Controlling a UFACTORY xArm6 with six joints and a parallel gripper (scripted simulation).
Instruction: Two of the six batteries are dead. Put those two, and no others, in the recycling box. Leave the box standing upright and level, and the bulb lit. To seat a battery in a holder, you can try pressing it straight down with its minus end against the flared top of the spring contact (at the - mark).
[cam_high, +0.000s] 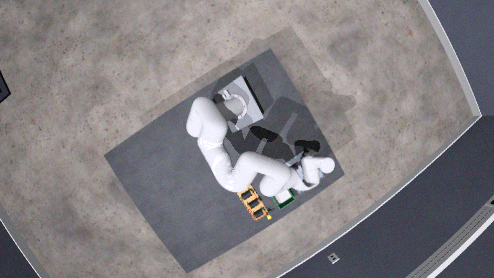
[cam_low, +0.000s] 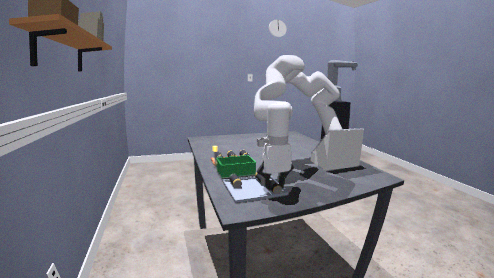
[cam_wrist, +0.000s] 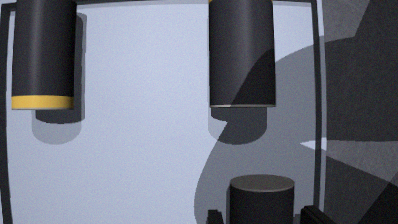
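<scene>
My gripper is now 230 mm to the left of the green recycling box, 80 mm short of it and 20 mm above it. From my hand the other things lie so: grey tray (60 mm ahead, 50 mm to the right, 30 mm below).
</scene>
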